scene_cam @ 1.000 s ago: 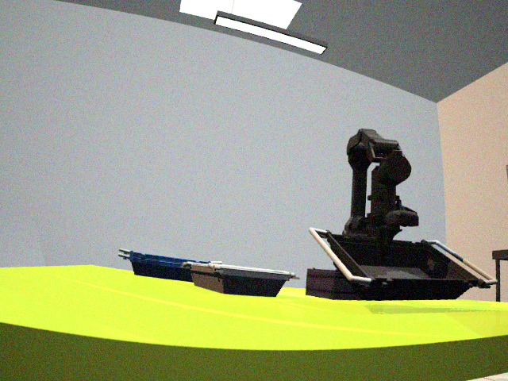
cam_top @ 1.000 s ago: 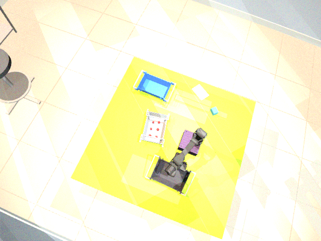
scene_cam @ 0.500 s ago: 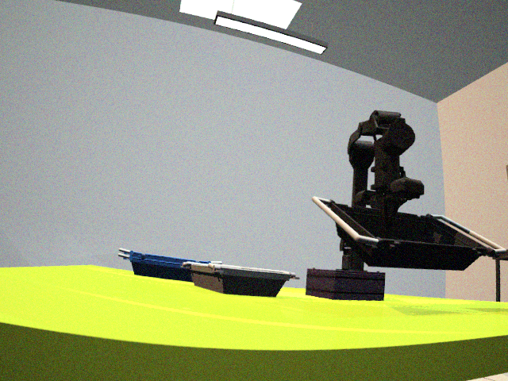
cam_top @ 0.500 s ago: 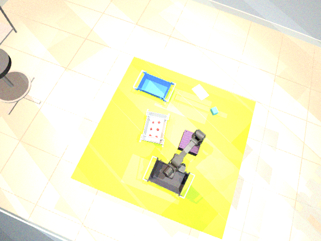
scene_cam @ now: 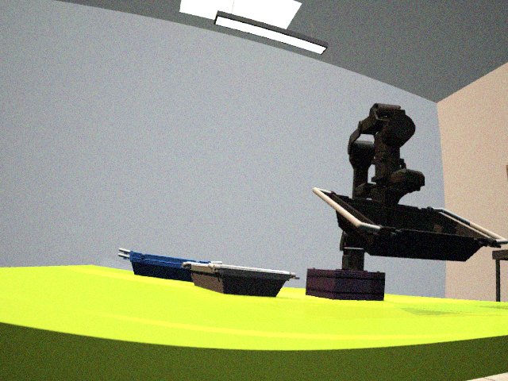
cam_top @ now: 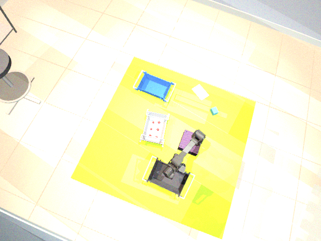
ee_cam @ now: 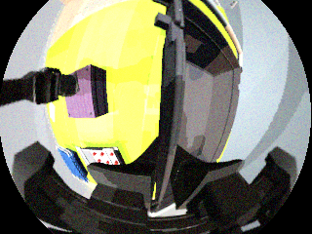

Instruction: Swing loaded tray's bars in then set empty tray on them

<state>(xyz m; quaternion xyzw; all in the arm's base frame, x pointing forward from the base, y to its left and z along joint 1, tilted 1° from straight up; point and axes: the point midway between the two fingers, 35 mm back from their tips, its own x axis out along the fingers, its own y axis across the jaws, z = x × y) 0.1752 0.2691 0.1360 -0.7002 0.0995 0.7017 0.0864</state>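
Now: the dark grey tray 20 mm ahead of my gripper tip, 80 mm to the left of it and 10 mm below it. The rest, counted from my gripper tip: white card: 190 mm behind, 800 mm to the right, 170 mm below; then cyan block: 330 mm behind, 620 mm to the right, 150 mm below.
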